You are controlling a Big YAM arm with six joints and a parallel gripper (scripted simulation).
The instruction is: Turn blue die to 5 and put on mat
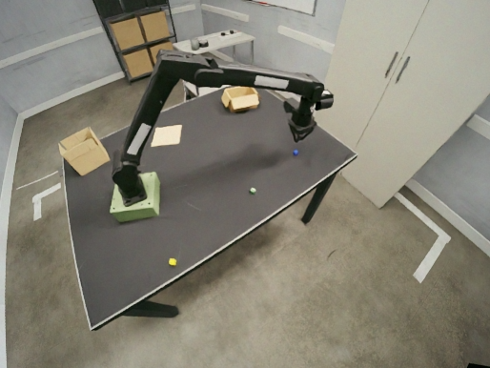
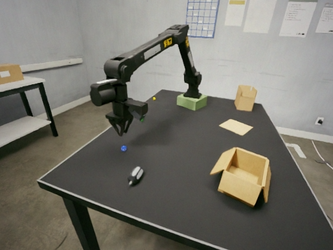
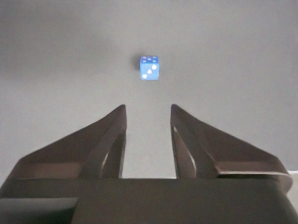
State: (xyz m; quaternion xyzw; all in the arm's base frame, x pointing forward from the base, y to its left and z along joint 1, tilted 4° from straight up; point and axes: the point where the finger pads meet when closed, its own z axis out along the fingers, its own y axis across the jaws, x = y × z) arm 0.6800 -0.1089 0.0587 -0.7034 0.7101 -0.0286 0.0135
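Right now the blue die is 8 cm below my hand. Round my hand: grey-white object: 13 cm ahead, 13 cm to the left, 7 cm below; then green die: 28 cm behind, 8 cm to the right, 8 cm below; then tan mat: 47 cm behind, 44 cm to the left, 8 cm below.
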